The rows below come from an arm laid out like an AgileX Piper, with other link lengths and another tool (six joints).
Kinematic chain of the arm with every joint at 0, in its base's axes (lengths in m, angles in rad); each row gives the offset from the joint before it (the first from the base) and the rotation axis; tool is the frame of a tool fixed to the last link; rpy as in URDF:
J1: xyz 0 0 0.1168 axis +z
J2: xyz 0 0 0 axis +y
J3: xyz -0.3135 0 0.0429 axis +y
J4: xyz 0.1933 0 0.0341 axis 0.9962 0 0.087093
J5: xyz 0 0 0 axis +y
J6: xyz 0.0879 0 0.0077 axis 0.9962 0 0.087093
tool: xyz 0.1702 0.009 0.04 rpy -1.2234 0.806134 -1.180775
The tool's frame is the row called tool.
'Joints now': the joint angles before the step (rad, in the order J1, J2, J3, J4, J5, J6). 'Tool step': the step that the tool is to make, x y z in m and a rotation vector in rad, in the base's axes. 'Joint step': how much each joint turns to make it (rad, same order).
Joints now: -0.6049 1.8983 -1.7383 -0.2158 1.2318 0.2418
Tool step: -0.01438 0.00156 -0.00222 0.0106 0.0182 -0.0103
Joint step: -0.0168 -0.0250 0.0445 0.0000 0.0001 -0.0069
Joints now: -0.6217 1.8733 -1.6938 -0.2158 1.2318 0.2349
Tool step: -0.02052 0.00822 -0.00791 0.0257 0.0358 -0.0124
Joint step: -0.0132 -0.0341 0.0780 -0.0001 0.0000 -0.0008
